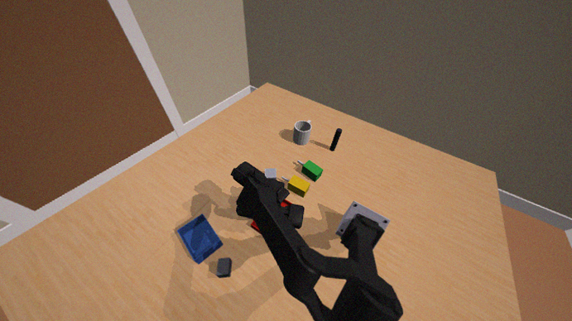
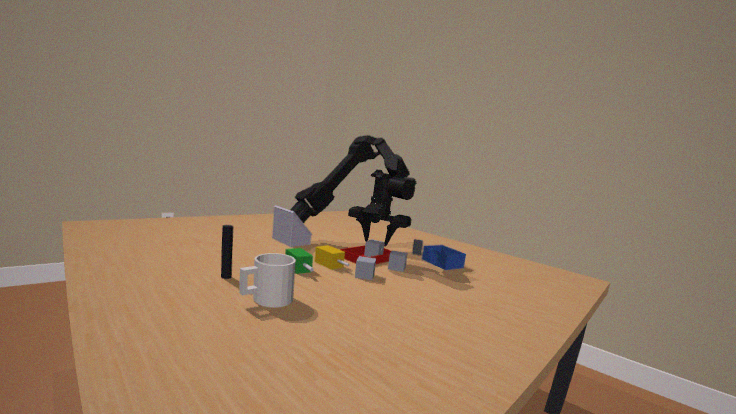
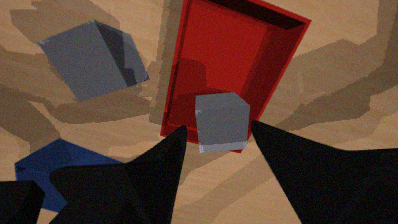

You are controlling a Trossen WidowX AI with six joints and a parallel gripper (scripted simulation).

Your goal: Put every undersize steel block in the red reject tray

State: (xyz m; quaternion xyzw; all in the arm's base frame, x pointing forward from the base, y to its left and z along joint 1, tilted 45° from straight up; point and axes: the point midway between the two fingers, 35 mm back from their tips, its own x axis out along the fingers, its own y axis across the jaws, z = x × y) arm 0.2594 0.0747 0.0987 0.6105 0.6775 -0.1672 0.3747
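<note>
My gripper tip is 3 cm to the left of the red reject tray and 3 cm above it. The rest, counted from my gripper tip: dark grey block: 17 cm to the left, 5 cm ahead, 2 cm below; then yellow gauge: 18 cm to the right, 2 cm below, 2 cm ahead; then steel block: 16 cm to the right, 10 cm ahead, 2 cm below.
</note>
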